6 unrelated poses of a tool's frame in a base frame.
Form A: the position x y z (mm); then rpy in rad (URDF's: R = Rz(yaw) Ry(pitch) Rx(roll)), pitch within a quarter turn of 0, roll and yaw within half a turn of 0.
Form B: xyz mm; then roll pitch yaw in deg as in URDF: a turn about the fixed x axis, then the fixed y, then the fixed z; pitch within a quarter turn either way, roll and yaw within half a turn. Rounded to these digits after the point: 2 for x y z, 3 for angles.
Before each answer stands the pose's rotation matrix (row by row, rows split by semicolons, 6 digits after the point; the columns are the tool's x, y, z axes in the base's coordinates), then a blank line. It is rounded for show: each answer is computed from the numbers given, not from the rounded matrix.
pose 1, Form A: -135.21, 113.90, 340.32, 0.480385, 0.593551, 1.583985
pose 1, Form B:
-0.010933 -0.890149 0.455539; 0.828888 0.246750 0.502055; -0.559308 0.383079 0.735136

-135.21, 113.90, 340.32, 27.524, 34.008, 90.756
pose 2, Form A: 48.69, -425.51, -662.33, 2.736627, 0.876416, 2.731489
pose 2, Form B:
-0.586848 0.088801 0.804813; 0.255135 0.963614 0.079715; -0.768450 0.252116 -0.588151

48.69, -425.51, -662.33, 156.797, 50.215, 156.503
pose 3, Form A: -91.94, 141.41, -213.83, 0.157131, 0.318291, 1.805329
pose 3, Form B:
-0.220716 -0.972021 0.080373; 0.923770 -0.181895 0.336992; -0.312944 0.148625 0.938071

-91.94, 141.41, -213.83, 9.003, 18.237, 103.438
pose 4, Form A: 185.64, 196.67, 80.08, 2.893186, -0.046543, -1.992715
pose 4, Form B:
-0.409068 -0.879618 -0.242767; -0.911317 0.407378 0.059539; 0.046526 0.245594 -0.968256

185.64, 196.67, 80.08, 165.767, -2.667, -114.174
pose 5, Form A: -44.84, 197.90, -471.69, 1.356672, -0.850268, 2.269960
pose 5, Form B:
-0.424621 0.309940 0.850667; 0.504984 -0.698771 0.506665; 0.751457 0.644714 0.140198

-44.84, 197.90, -471.69, 77.732, -48.717, 130.059
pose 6, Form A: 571.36, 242.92, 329.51, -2.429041, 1.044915, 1.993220
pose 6, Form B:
-0.205796 0.921992 -0.327992; 0.457851 -0.205504 -0.864951; -0.864882 -0.328175 -0.379843

571.36, 242.92, 329.51, -139.174, 59.869, 114.203
